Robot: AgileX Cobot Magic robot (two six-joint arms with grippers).
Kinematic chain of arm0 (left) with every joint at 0, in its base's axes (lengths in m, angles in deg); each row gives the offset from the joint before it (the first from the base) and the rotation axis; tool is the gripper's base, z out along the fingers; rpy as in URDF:
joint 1: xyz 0 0 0.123 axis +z
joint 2: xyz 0 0 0 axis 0.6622 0.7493 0
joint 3: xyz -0.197 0.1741 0.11 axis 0.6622 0.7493 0
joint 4: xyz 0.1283 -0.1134 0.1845 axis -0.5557 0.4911 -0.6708
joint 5: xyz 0 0 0 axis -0.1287 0.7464 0.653
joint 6: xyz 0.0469 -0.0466 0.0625 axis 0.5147 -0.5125 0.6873
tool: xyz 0 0 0 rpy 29.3 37.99 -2.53
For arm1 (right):
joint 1: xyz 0 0 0.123 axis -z
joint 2: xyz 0 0 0 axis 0.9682 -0.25 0
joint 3: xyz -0.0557 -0.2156 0.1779 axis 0.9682 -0.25 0
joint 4: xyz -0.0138 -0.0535 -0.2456 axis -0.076 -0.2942 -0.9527
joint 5: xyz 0 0 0 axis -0.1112 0.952 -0.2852
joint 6: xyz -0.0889 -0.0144 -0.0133 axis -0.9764 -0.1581 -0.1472
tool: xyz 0 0 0 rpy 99.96 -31.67 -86.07
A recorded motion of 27 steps. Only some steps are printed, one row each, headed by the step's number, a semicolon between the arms.
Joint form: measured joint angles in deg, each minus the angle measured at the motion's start. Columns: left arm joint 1, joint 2, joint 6, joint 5, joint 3, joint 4; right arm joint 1, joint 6, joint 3, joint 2, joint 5, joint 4.
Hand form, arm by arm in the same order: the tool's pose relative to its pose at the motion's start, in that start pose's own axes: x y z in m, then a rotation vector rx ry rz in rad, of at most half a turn. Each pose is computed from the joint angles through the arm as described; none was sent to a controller.
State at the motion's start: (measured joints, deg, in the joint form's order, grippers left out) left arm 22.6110 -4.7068 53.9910 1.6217 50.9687 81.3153; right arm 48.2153 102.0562 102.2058 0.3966 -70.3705 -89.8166
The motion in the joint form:
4: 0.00 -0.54 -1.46 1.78 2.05 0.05; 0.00 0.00 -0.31 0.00 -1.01 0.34
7: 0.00 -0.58 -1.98 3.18 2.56 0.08; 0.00 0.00 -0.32 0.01 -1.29 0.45
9: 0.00 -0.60 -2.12 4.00 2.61 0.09; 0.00 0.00 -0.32 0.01 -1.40 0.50
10: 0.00 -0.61 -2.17 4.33 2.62 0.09; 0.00 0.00 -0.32 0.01 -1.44 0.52
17: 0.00 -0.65 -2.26 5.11 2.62 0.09; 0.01 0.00 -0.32 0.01 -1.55 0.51
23: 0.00 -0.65 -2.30 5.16 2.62 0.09; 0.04 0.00 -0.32 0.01 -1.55 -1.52
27: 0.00 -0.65 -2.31 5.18 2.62 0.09; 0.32 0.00 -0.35 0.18 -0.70 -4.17
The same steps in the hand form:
4: 0.0142 -0.0016 -0.0005 0.0121 0.0553 -0.0263; 0.0004 0.0005 0.0002 -0.0078 -0.0101 0.0058
7: 0.0193 -0.0025 -0.0007 0.0208 0.0863 -0.0360; 0.0001 0.0007 0.0002 -0.0101 -0.0144 0.0077
9: 0.0208 -0.0030 -0.0008 0.0258 0.1003 -0.0387; -0.0001 0.0008 0.0002 -0.0110 -0.0161 0.0086
10: 0.0213 -0.0032 -0.0009 0.0278 0.1056 -0.0396; -0.0001 0.0009 0.0002 -0.0114 -0.0167 0.0089
17: 0.0224 -0.0037 -0.0011 0.0326 0.1177 -0.0412; -0.0003 0.0009 0.0002 -0.0121 -0.0184 0.0088
23: 0.0224 -0.0037 -0.0011 0.0329 0.1185 -0.0420; -0.0004 0.0007 0.0002 -0.0096 -0.0195 -0.0265
27: 0.0225 -0.0037 -0.0011 0.0330 0.1188 -0.0421; 0.0005 -0.0008 -0.0003 0.0048 -0.0108 -0.0718

